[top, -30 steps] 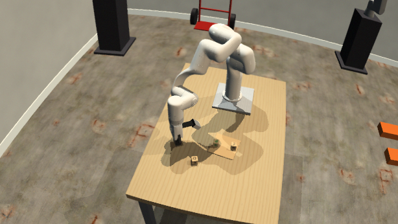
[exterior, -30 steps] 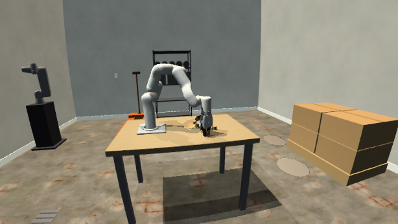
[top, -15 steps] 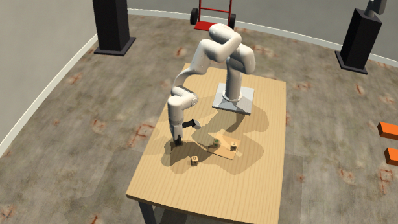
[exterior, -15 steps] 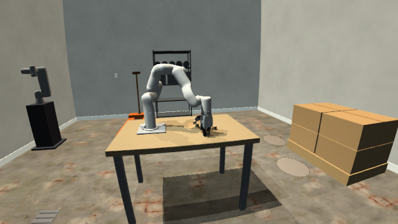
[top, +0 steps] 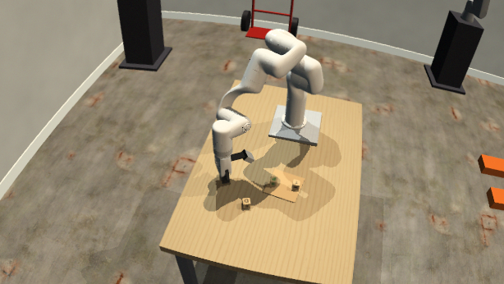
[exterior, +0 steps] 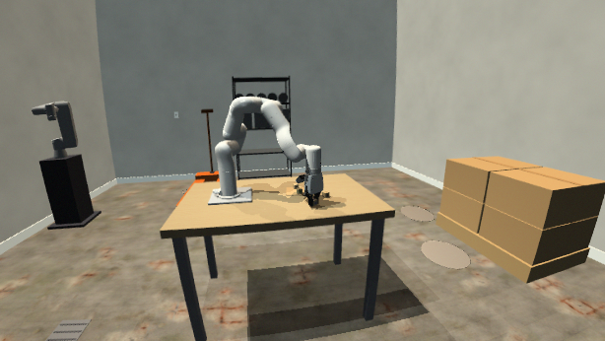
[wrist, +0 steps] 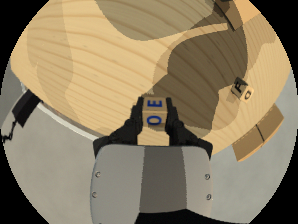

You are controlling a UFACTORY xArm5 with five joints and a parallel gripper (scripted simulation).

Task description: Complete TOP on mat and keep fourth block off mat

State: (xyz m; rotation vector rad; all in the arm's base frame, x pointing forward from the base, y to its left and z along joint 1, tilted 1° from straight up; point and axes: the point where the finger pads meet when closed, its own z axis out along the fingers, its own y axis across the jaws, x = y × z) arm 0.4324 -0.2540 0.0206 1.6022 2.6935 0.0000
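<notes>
The tan mat is 250 mm to the left of my hand, 30 mm below it and 20 mm behind it.
</notes>
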